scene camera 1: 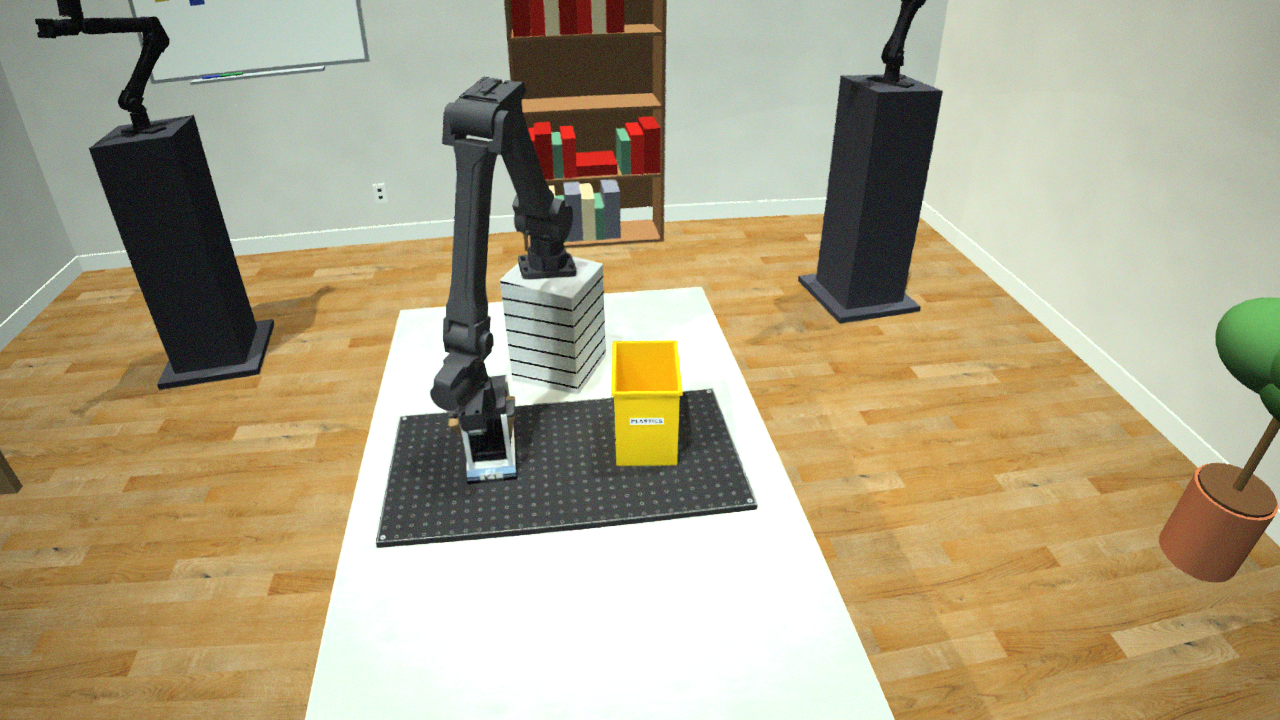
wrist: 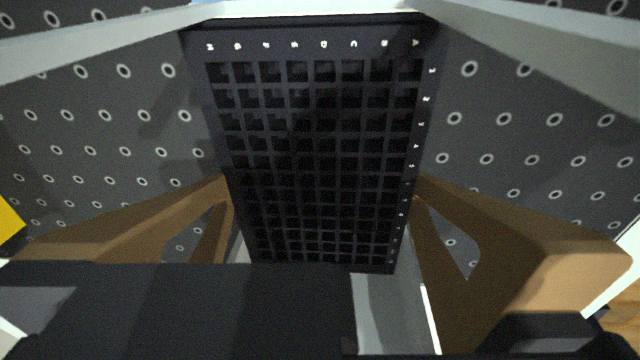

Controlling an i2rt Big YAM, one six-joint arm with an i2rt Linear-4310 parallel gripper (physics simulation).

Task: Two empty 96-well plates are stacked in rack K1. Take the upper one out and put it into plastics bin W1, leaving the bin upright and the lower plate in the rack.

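Note:
The upper 96-well plate (scene camera 1: pixel 489 445) (wrist: pixel 320 150) is black and lies level between the walls of rack K1 (scene camera 1: pixel 491 471) (wrist: pixel 540 42), which is white with a blue label at its front. My gripper (scene camera 1: pixel 484 426) (wrist: pixel 320 179) points down over the rack. Its two tan fingers are against the long sides of the upper plate, shut on it. The lower plate is hidden under the upper one. Plastics bin W1 (scene camera 1: pixel 646 447) is yellow, open at the top and upright, to the right of the rack; its corner shows in the wrist view (wrist: pixel 7 220).
The rack and the bin stand on a black perforated board (scene camera 1: pixel 563 501) (wrist: pixel 125 132) on the white table (scene camera 1: pixel 572 626). The bin's raised rim stands higher than the rack. The arm's striped white pedestal (scene camera 1: pixel 554 331) stands behind the board.

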